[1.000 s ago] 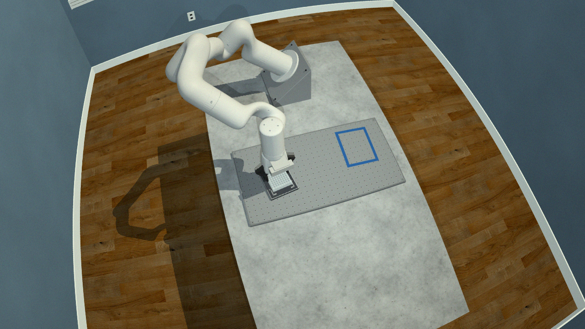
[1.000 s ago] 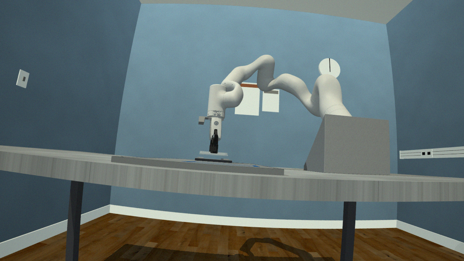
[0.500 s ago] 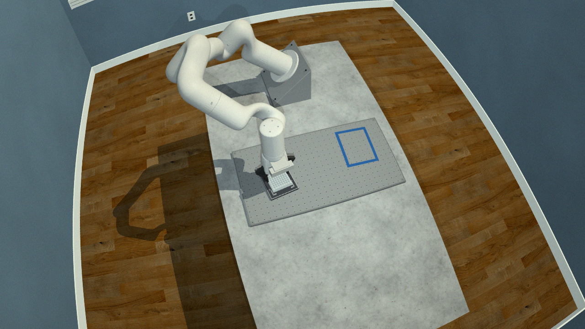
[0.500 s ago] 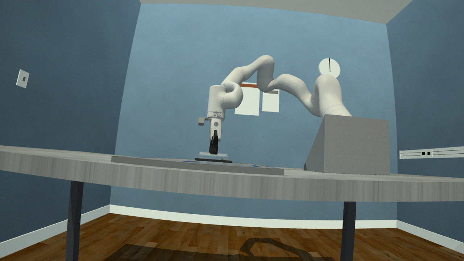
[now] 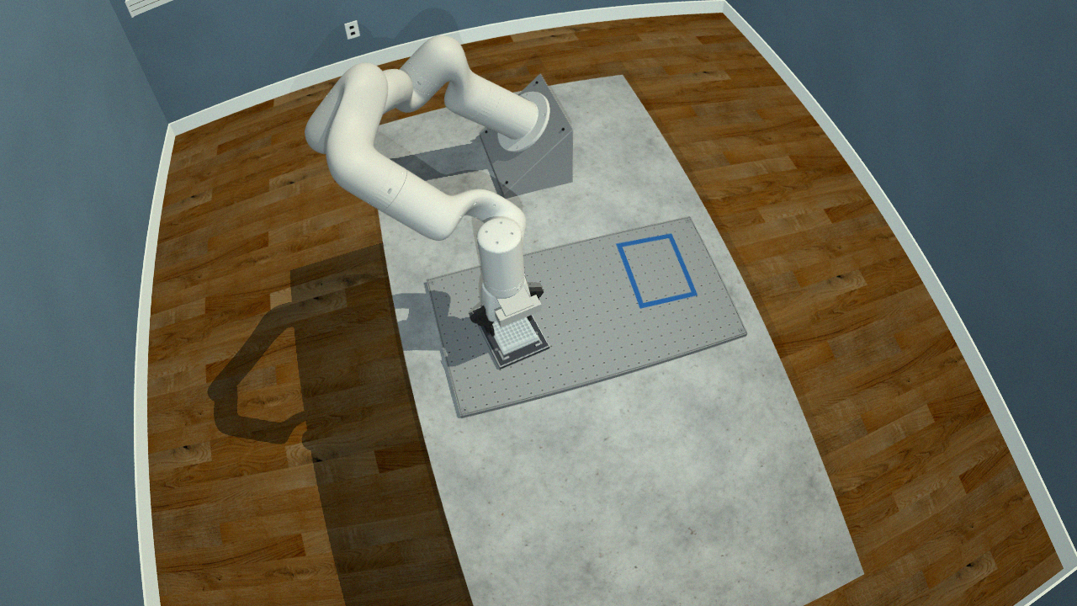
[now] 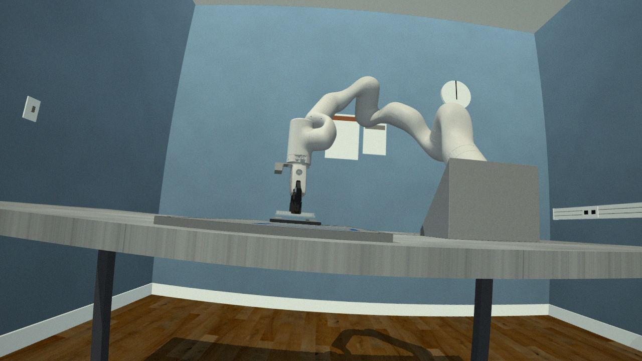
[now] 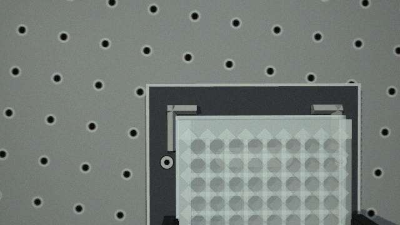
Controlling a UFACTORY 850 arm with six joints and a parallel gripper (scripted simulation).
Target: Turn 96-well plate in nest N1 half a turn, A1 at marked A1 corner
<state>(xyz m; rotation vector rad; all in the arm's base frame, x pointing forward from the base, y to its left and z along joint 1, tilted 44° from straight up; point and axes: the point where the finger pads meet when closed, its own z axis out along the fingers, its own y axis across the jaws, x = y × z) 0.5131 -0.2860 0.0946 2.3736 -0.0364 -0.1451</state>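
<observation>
Now: hand 4 cm above the dark plate nest. Also, from my hand: 96-well plate 1 cm below.
</observation>
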